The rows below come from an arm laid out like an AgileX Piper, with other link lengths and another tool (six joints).
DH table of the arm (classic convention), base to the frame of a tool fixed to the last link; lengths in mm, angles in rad. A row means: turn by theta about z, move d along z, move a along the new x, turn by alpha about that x. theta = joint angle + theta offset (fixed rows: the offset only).
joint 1: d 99.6, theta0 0, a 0, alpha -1.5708
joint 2: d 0, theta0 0.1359, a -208.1, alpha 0
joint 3: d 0, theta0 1.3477, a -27.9, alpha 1.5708
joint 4: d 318.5, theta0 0, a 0, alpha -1.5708
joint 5: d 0, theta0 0, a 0, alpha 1.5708
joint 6: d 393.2, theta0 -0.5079, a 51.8, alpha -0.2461
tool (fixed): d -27.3, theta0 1.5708, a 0, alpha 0
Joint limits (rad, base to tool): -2.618..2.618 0..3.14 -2.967..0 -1.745..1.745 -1.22..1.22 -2.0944..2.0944
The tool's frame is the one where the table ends.
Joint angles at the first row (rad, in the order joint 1, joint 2, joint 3, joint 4, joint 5, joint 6):
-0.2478 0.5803 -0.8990 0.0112 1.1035 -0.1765
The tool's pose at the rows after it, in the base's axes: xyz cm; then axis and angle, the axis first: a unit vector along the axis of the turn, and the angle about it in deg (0 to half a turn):
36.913, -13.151, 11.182, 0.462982, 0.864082, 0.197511, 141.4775
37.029, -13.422, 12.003, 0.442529, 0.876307, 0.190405, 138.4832
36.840, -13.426, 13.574, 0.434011, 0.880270, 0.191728, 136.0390
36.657, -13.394, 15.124, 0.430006, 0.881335, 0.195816, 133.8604
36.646, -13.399, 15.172, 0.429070, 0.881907, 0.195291, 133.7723
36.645, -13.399, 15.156, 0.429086, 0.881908, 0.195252, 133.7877
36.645, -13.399, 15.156, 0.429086, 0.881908, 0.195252, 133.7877
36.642, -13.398, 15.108, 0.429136, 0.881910, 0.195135, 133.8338
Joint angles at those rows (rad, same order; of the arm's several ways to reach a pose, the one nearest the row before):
-0.2478 0.4734 -0.7530 0.0097 1.0102 -0.2401
-0.2479 0.3982 -0.6976 0.0074 0.9799 -0.2877
-0.2478 0.3455 -0.6881 0.0073 0.9799 -0.3038
-0.2478 0.3053 -0.6880 0.0073 0.9808 -0.3084
-0.2478 0.3032 -0.6872 0.0074 0.9808 -0.3107
-0.2479 0.3032 -0.6870 0.0074 0.9808 -0.3108
-0.2479 0.3032 -0.6870 0.0074 0.9808 -0.3108
-0.2478 0.3032 -0.6861 0.0074 0.9808 -0.3107

